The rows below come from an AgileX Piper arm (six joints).
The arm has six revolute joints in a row. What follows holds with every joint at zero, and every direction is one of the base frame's. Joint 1 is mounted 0.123 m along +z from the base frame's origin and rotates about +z. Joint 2 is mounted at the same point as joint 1 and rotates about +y. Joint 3 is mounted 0.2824 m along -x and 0.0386 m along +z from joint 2 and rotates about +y. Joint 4 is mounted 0.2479 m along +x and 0.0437 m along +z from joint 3 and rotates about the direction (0.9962, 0, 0.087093). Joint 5 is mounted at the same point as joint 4 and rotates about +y. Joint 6 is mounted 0.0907 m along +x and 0.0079 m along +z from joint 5 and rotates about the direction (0.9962, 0, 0.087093). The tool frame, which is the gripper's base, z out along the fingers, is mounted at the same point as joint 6; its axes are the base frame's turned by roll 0, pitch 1.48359 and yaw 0 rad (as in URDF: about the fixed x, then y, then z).
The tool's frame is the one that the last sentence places.
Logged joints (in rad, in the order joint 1, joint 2, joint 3, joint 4, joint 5, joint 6), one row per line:
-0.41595, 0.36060, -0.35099, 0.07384, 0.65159, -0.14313
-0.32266, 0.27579, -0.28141, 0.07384, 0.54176, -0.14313
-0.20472, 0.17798, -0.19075, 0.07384, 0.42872, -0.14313
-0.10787, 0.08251, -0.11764, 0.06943, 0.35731, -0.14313
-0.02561, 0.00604, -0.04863, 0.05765, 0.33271, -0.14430
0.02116, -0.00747, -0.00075, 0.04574, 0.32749, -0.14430
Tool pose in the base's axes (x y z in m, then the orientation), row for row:
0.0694, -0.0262, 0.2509, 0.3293, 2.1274, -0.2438
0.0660, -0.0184, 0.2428, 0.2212, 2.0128, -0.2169
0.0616, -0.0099, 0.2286, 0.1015, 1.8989, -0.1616
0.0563, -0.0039, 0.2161, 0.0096, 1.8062, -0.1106
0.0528, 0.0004, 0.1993, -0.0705, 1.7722, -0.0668
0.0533, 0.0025, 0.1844, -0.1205, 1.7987, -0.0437
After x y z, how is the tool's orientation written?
As a rotation vector, in radians.
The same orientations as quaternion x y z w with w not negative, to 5 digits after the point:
0.13429, 0.86754, -0.09942, 0.46846
0.09245, 0.84128, -0.09066, 0.52486
0.04339, 0.81178, -0.06908, 0.57824
0.00417, 0.78482, -0.04806, 0.61784
-0.03080, 0.77429, -0.02919, 0.63141
-0.05241, 0.78236, -0.01901, 0.62033

